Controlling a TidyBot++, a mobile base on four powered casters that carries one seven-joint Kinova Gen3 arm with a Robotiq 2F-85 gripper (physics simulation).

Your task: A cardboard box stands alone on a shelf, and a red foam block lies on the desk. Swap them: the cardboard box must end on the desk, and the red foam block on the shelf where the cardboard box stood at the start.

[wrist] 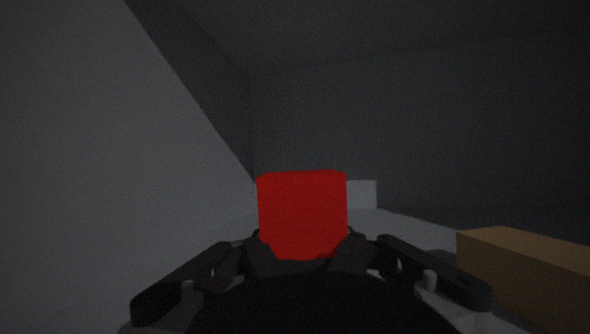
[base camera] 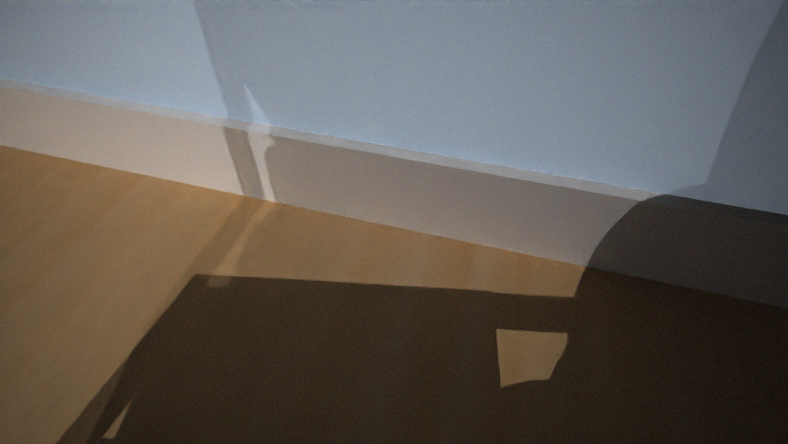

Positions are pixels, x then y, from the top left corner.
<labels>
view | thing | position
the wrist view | my gripper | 302, 232
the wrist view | red foam block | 302, 215
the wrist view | cardboard box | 533, 276
</labels>
